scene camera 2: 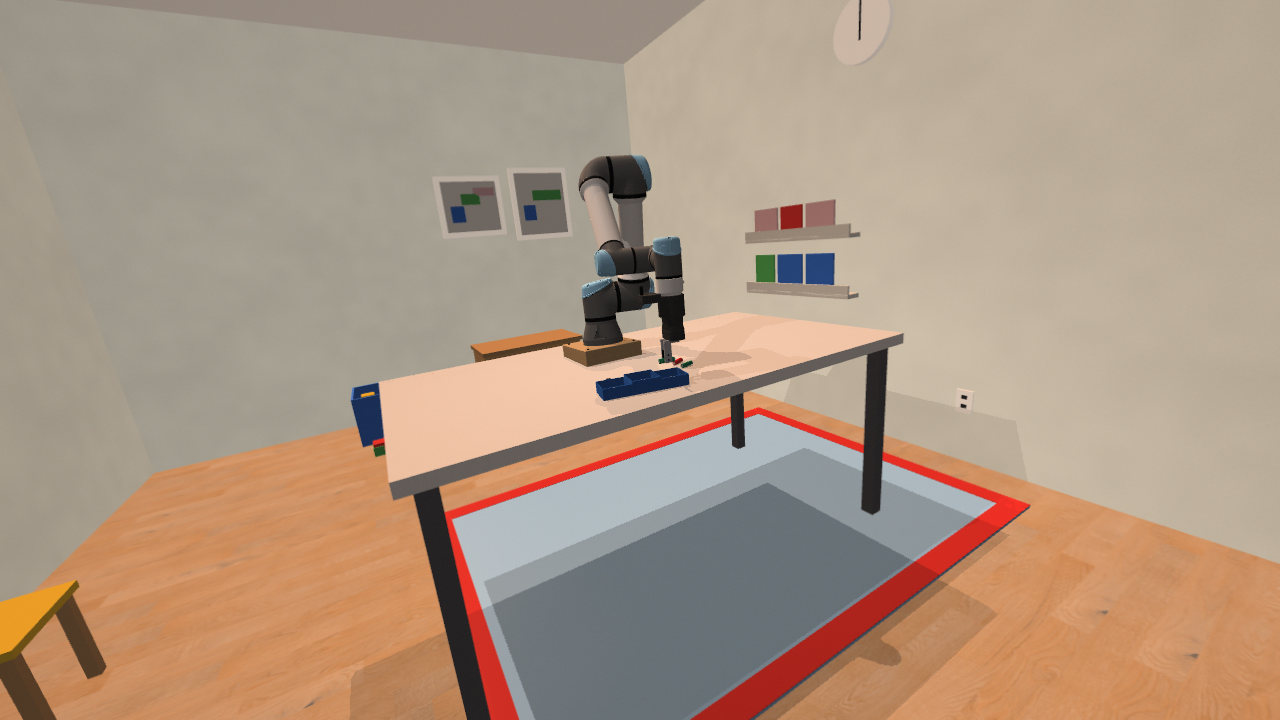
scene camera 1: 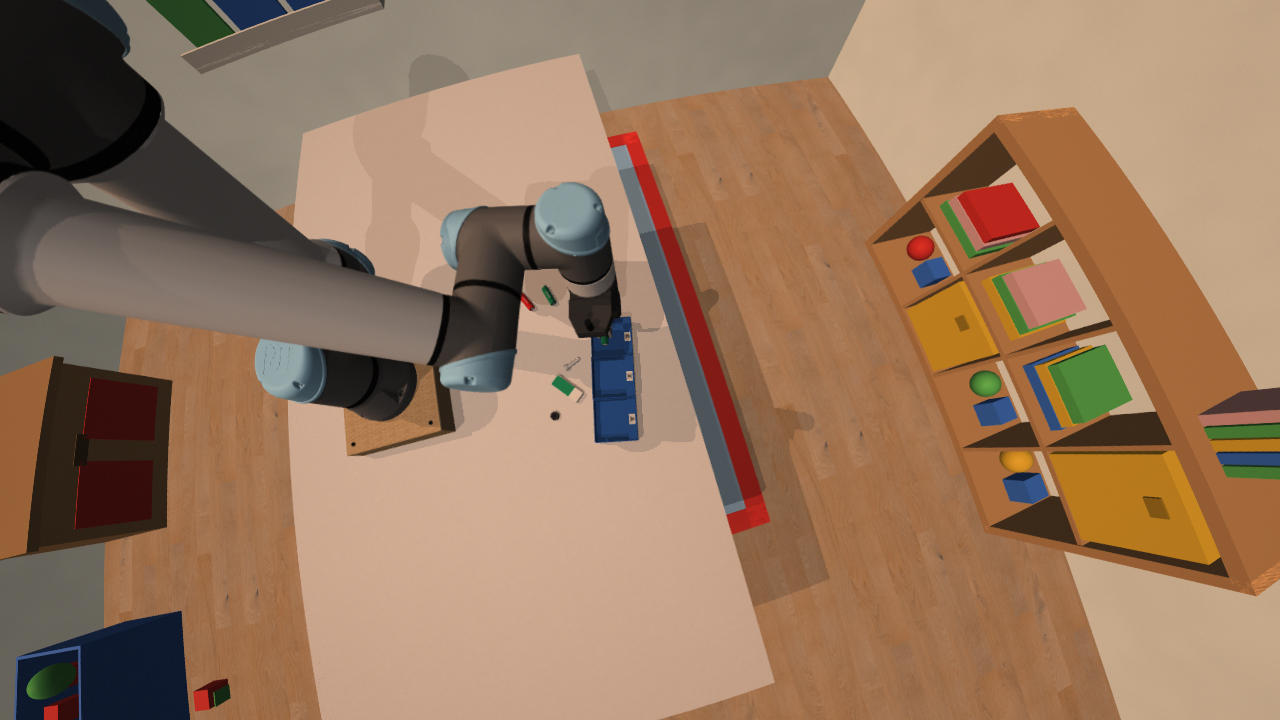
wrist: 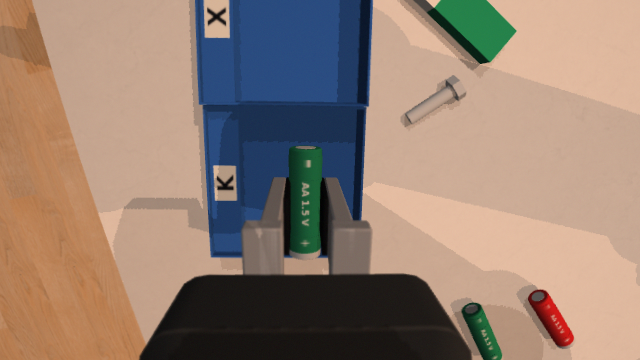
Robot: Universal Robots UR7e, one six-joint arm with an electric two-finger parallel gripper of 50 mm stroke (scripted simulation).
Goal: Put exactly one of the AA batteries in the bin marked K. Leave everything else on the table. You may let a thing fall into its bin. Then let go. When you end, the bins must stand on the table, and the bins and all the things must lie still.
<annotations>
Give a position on a blue bin row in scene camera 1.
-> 613,382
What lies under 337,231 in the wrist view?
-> My gripper.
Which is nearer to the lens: the red AA battery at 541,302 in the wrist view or the green AA battery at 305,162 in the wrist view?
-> The green AA battery.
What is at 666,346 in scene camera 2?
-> My gripper.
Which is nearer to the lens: the blue bin row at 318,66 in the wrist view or the red AA battery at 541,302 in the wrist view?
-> The blue bin row.
</annotations>
